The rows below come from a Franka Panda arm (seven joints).
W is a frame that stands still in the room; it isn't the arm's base.
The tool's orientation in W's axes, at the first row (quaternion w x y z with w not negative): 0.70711 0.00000 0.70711 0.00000
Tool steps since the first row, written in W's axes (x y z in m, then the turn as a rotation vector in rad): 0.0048 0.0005 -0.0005 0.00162 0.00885 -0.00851; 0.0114 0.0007 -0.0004 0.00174 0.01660 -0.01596; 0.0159 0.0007 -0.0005 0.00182 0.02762 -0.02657; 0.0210 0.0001 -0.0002 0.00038 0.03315 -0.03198; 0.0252 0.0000 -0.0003 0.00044 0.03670 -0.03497; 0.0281 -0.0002 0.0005 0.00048 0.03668 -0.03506; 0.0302 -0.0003 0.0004 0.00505 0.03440 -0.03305; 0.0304 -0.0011 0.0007 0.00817 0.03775 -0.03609
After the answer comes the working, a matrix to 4 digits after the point.
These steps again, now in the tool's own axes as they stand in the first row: 0.0005 0.0005 0.0048 0.00851 0.00885 0.00162; 0.0004 0.0007 0.0114 0.01596 0.01660 0.00174; 0.0005 0.0007 0.0159 0.02657 0.02762 0.00182; 0.0002 0.0001 0.0210 0.03198 0.03315 0.00038; 0.0003 0.0000 0.0252 0.03497 0.03670 0.00044; -0.0005 -0.0002 0.0281 0.03506 0.03668 0.00048; -0.0004 -0.0003 0.0302 0.03305 0.03440 0.00505; -0.0007 -0.0011 0.0304 0.03609 0.03775 0.00817
The tool's axes in the first row as the columns of a matrix, in W's axes (rounded; the answer above uses it unrounded):
0.0000 0.0000 1.0000
0.0000 1.0000 0.0000
-1.0000 0.0000 0.0000

